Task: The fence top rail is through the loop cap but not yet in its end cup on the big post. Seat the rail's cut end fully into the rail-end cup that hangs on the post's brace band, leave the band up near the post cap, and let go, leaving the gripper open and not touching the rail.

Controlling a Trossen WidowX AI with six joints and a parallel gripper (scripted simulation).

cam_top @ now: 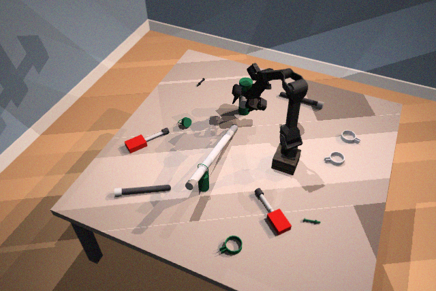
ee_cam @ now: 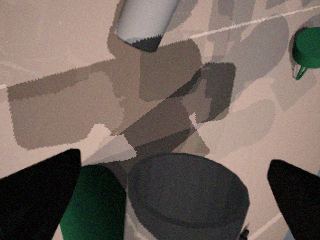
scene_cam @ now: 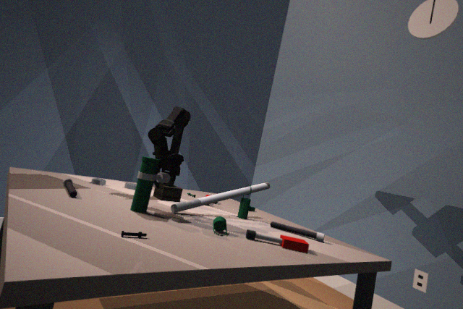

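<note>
My gripper tip is 5 cm to the left of the grey brace band and 2 cm below it. Also, from my gripper tip: green bolt 46 cm to the left, 45 cm behind, 10 cm below; then short green post 44 cm to the left, 3 cm ahead, 1 cm below.
</note>
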